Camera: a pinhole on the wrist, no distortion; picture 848 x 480 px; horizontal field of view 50.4 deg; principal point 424.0 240.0 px. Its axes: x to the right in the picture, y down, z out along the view. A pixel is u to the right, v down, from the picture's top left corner.
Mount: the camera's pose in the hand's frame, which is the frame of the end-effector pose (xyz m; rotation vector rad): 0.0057 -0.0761 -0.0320 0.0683 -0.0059 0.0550
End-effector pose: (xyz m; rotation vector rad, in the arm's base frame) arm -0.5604 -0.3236 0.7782 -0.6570 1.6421 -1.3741
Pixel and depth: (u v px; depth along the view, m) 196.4 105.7 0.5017
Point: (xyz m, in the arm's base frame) -0.1280 -0.5038 0.9910
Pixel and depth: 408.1 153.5 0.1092
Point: -0.5087 -0.3885 0.8665
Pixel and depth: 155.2 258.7 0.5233
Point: -0.0771 -0.4684 0.9216
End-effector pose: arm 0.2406 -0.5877 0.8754 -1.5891 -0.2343 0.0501
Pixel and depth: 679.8 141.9 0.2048
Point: 0.2600 -0.4061 0.9850
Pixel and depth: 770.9 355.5 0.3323
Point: 0.3076 -0.2652 0.9285
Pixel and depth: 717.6 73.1 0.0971
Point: 0.2546 -0.5166 0.9757
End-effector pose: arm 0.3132 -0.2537 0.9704 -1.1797 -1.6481 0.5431
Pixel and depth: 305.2 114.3 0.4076
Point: -0.0899 -0.2976 0.9293
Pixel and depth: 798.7 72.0 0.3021
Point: 0.0060 -0.1495 1.0398
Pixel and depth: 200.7 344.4 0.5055
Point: -0.1359 -0.3038 0.7685
